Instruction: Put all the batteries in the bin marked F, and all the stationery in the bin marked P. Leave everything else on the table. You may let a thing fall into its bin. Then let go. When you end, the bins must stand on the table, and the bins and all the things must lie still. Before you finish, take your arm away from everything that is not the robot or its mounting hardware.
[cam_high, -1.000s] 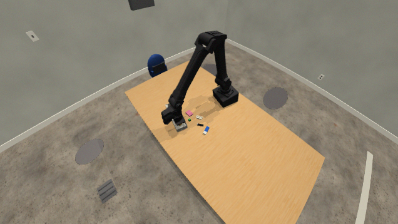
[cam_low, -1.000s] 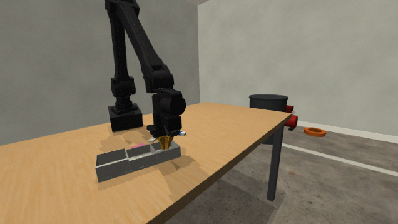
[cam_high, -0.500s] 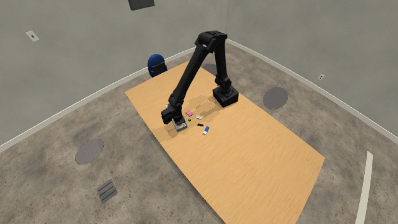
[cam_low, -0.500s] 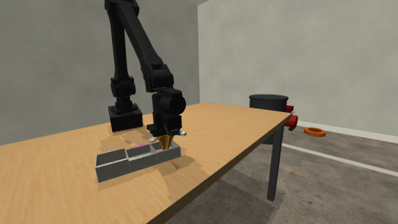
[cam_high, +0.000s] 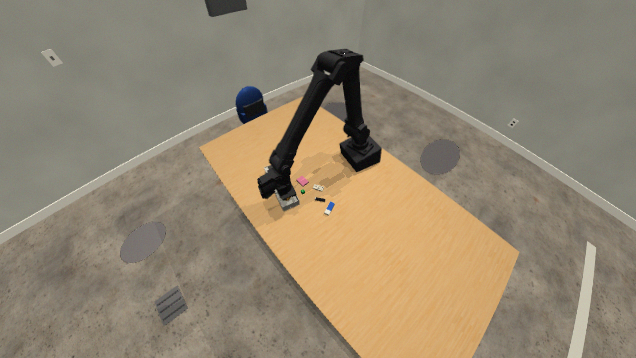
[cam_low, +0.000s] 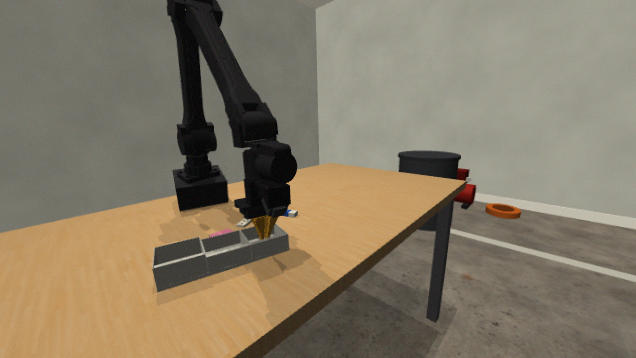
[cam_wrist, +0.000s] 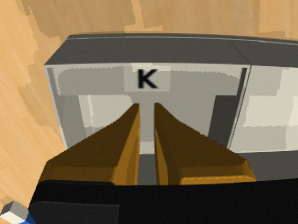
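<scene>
My hand is 11 cm past the black battery, 11 cm to the right of it and 2 cm above it. Also, from my hand: green ball: 8 cm behind, 2 cm to the left, 2 cm below; then bin rack: 3 cm behind, 8 cm to the right; then pink eraser block: 13 cm behind, 3 cm to the right, 2 cm below.
</scene>
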